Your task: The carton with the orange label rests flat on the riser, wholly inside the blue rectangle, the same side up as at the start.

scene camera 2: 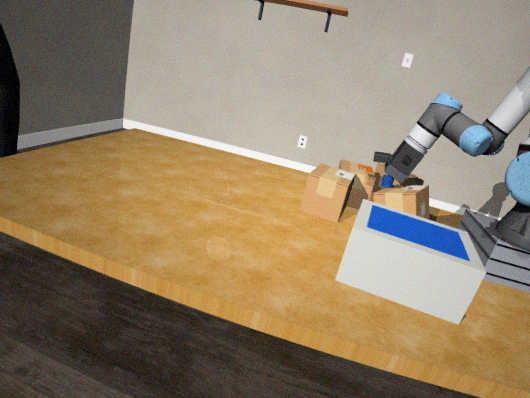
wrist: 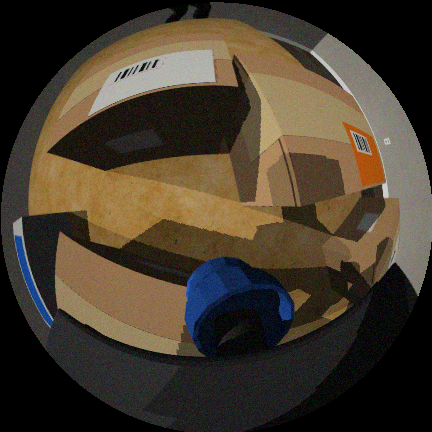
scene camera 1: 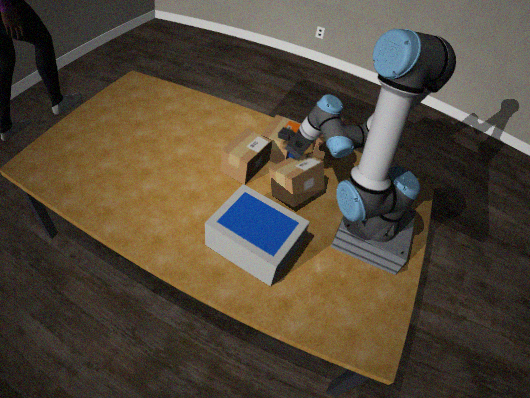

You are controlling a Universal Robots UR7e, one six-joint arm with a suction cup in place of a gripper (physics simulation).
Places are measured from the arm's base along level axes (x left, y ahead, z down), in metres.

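Pixels of known places: hand at its tool point: [scene camera 2: 383, 186] [wrist: 228, 269] [scene camera 1: 290, 154]; arm's base at its link origin: [scene camera 2: 522, 240] [scene camera 1: 376, 223].
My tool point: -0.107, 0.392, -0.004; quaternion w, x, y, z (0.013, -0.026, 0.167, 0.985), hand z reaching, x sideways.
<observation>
Ahead of a thing's pixels: the offset from my tool point to its top centre, as dx, dy, dz. Level surfaces: height alone.
The carton with the orange label @(-0.105, +0.094, -0.010) [scene camera 1: 292, 126] [scene camera 2: 361, 190] [wrist: 315, 112] stands upright on the table behind the riser, label on top. The white riser @(+0.348, -0.071, -0.016) [scene camera 1: 235, 252] [scene camera 2: 400, 280] bears the blue rectangle @(+0.348, -0.071, -0.016) [scene camera 1: 257, 220] [scene camera 2: 415, 230] [wrist: 30, 280], with no carton on it. My suction gripper's blue cup [scene camera 1: 290, 155] [scene camera 2: 387, 181] [wrist: 225, 290] is bent against the top of another carton, the near white-labelled carton @(+0.065, -0.069, -0.043) [scene camera 1: 285, 181] [scene camera 2: 402, 200] [wrist: 120, 300]. That carton appears held slightly above the table, with a dark shadow below. The contact patch is hidden.
A white-labelled carton @(+0.064, +0.151, -0.010) [scene camera 1: 240, 159] [scene camera 2: 325, 192] [wrist: 150, 67] stands close to the left of the orange-labelled one. One more carton @(-0.260, -0.058, -0.010) [scene camera 1: 319, 150] [wrist: 387, 225] stands behind my gripper, partly hidden. A person's legs [scene camera 1: 42, 55] show at the far left, beyond the table @(dz +0.104) [scene camera 1: 150, 165].
</observation>
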